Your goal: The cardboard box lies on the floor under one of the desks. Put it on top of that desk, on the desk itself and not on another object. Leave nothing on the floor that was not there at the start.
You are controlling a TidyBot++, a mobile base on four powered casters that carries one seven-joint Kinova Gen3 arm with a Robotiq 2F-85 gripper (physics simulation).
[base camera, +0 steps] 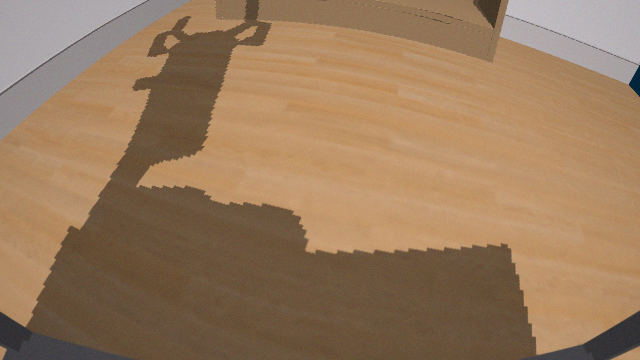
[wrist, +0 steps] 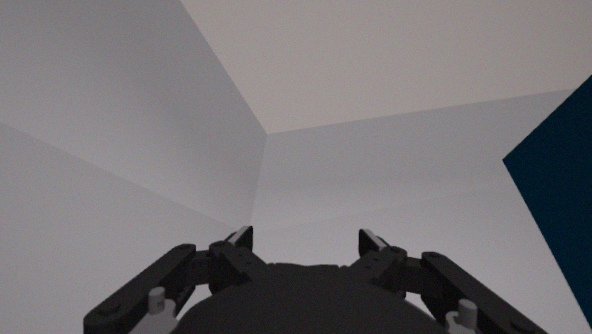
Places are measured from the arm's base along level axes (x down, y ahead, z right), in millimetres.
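Where they show: gripper, fingertip midpoint: [wrist: 305,239].
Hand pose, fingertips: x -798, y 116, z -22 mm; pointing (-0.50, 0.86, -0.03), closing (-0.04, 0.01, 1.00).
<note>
After its pixels a point has its place.
My gripper [wrist: 305,239] {x -798, y 116, z -22 mm} is open and empty, its two fingers spread wide at the bottom of the wrist view, pointing toward a corner of the room. The cardboard box does not show in either view. No desk that I can make out shows in either view. The gripper itself does not show in the base camera view, where the robot's dark shadow lies across the wooden floor [base camera: 375,150] {x 397, y 505, z 90 mm}.
A light-brown wooden shelf unit [base camera: 350,27] {x 393, y 1002, z 89 mm} stands against the wall at the top of the base camera view. Walls [base camera: 45,35] {x 253, y 764, z -660 mm} [wrist: 100,200] {x -946, y 534, z -722 mm} meet behind it. A dark blue object [base camera: 636,82] {x 367, y 975, z 1196 mm} [wrist: 560,175] {x -1253, y 749, z 1134 mm} is at the right edge of both views.
</note>
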